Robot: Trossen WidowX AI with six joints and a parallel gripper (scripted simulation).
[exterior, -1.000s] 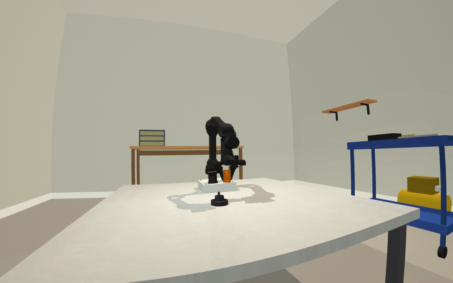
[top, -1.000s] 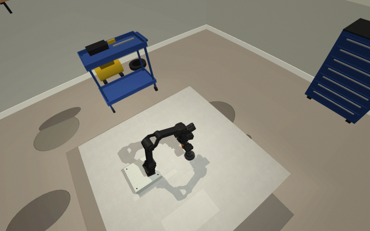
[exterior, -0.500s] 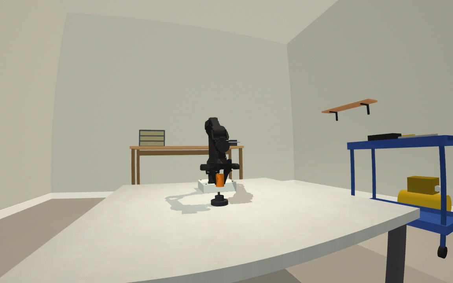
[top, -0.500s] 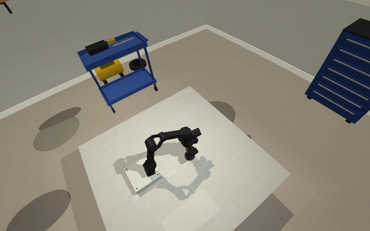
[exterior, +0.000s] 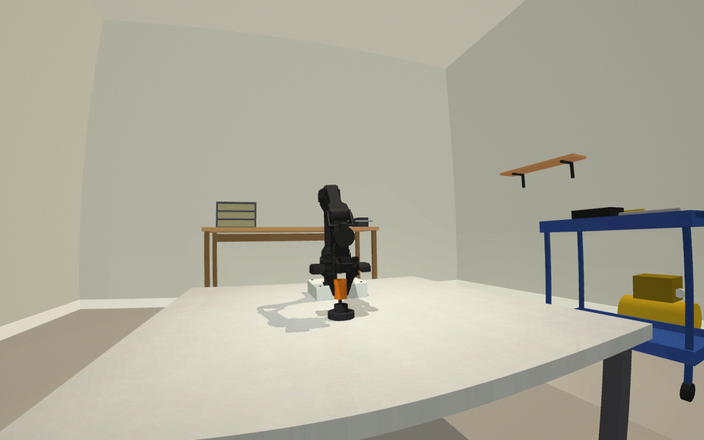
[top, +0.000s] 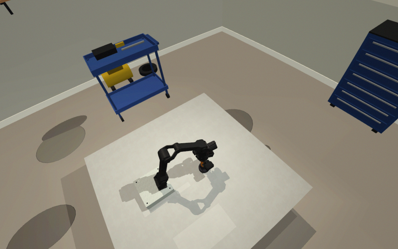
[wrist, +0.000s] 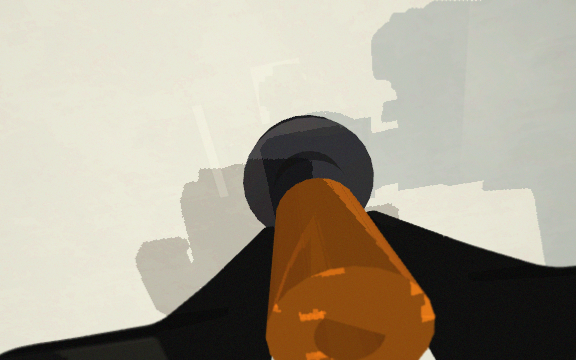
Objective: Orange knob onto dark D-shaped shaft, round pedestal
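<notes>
The orange knob lies 20 mm above my gripper tip. Also, from my gripper tip: dark round pedestal (40 mm below).
</notes>
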